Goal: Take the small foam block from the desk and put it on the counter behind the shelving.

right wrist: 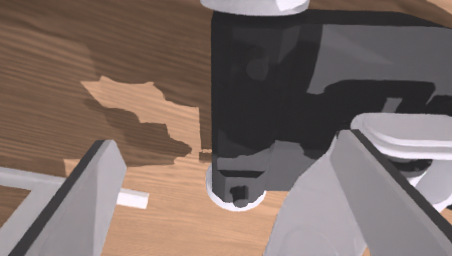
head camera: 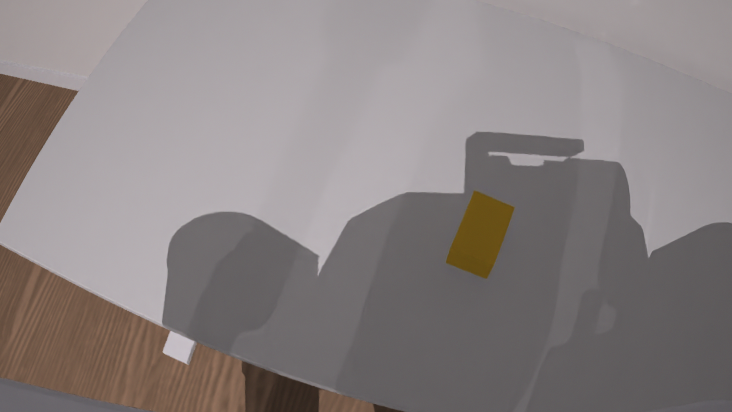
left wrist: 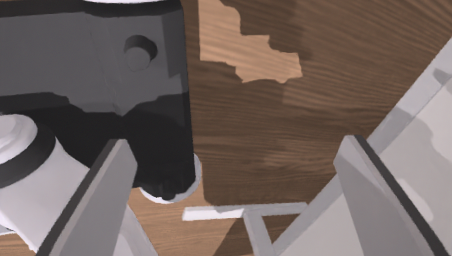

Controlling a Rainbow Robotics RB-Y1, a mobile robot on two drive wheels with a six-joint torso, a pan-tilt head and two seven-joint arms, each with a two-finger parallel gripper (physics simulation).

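Places are measured from the robot's base along level axes (x right, y ahead, z up), in metres.
Pixels of known places: left gripper, fingertip midpoint: (left wrist: 234, 150); right gripper, fingertip midpoint: (right wrist: 228, 149).
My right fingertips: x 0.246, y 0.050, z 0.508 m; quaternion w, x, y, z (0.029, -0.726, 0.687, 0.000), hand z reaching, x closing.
Behind a point stands the place of what it marks.
A yellow foam block (head camera: 479, 234) @(x 0.137, y 0.382, z 0.766 m) lies flat on the white desk (head camera: 204, 127) @(x -0.262, y 0.578, z 0.721 m), in the robot's shadow, right of the middle of the head view. The desk's edge also shows at the right of the left wrist view. My left gripper (left wrist: 234, 150) @(x -0.239, y 0.072, z 0.511 m) is open with nothing between its fingers; it hangs over the floor beside the desk edge. My right gripper (right wrist: 228, 149) @(x 0.246, y 0.050, z 0.508 m) is open with nothing between its fingers, also above the floor and the base. Neither gripper shows in the head view. The counter and the shelving do not show in these views.
The robot's dark base (left wrist: 160, 125) @(x -0.002, y 0.009, z 0.191 m) (right wrist: 240, 110) @(x 0.062, y 0.015, z 0.191 m) stands on the wood floor (head camera: 61, 307) @(x -0.950, y 0.458, z 0.001 m) (left wrist: 250, 115) @(x 0.153, y 0.288, z 0.001 m) (right wrist: 165, 230) @(x -0.769, y 0.312, z 0.001 m). A white desk foot (head camera: 179, 347) (left wrist: 215, 213) (right wrist: 132, 199) reaches out under the desk. A wall (head camera: 51, 30) @(x -1.162, y 1.349, z 0.340 m) rises beyond the desk.
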